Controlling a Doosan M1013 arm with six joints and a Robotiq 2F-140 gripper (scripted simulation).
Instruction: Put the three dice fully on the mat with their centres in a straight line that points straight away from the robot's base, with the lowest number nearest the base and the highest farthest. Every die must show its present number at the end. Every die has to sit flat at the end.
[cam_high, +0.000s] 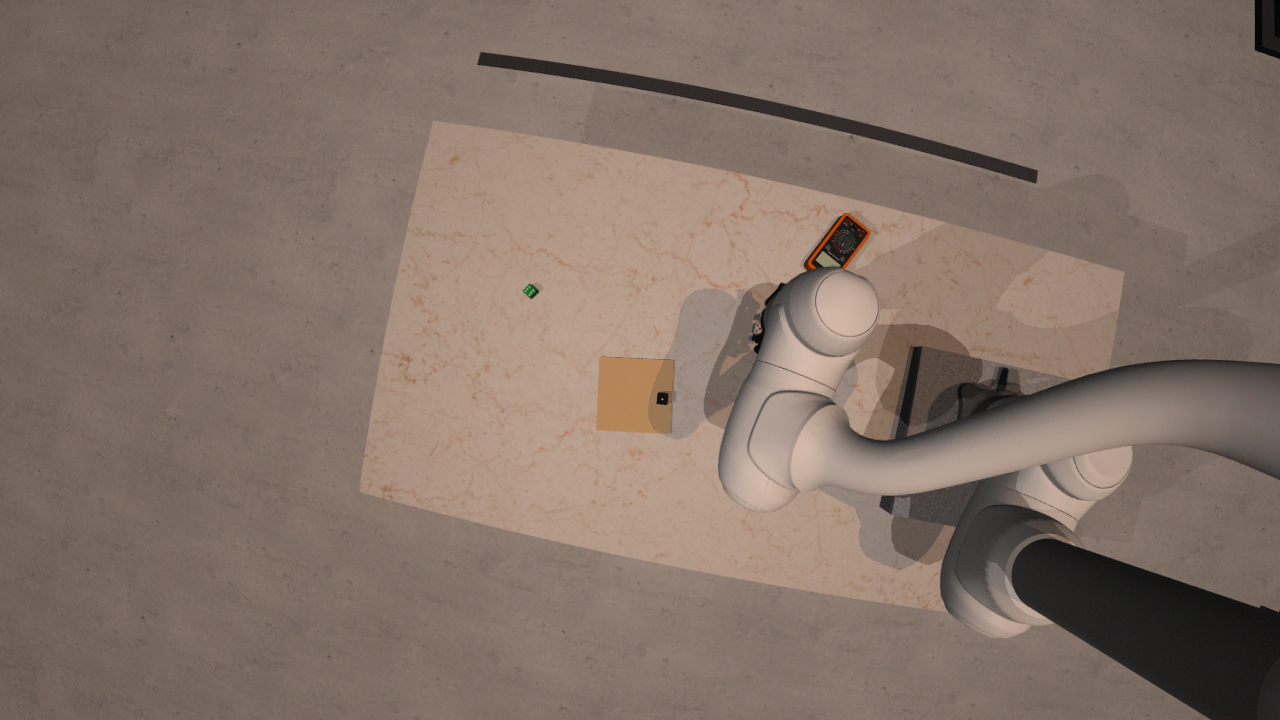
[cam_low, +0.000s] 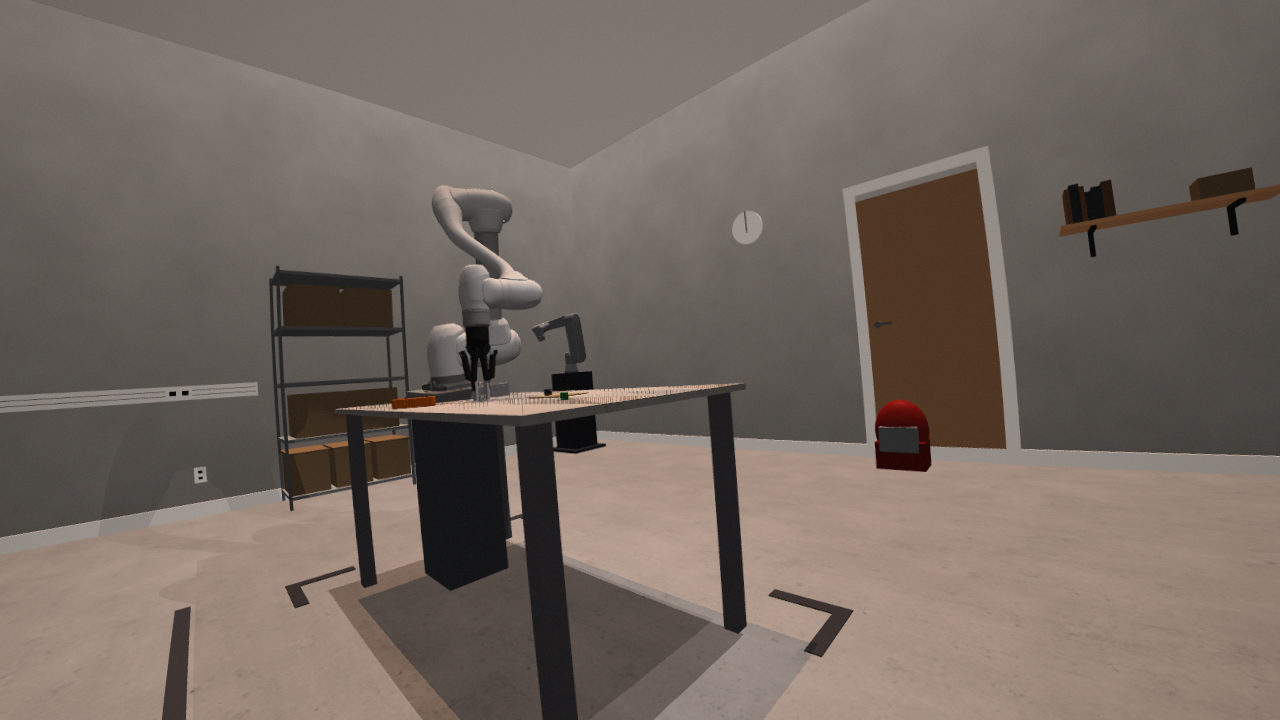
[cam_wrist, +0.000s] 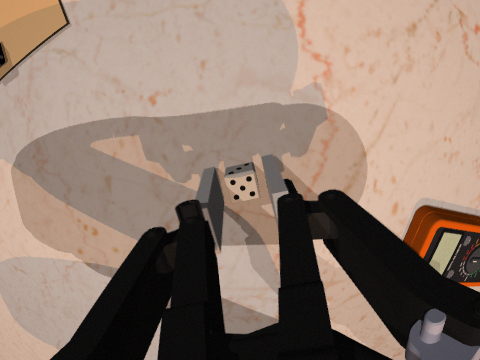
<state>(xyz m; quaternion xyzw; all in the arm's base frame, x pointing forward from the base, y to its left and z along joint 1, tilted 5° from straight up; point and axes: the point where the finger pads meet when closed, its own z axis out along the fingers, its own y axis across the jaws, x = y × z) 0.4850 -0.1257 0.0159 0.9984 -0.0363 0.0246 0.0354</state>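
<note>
My hand is 3 cm above the white die. From my hand the other things lie so: black die (16 cm to the left, 16 cm ahead, 2 cm below); then mat (21 cm ahead, 16 cm to the left, 3 cm below); then orange multimeter (18 cm to the right, 12 cm behind, 2 cm below).
</note>
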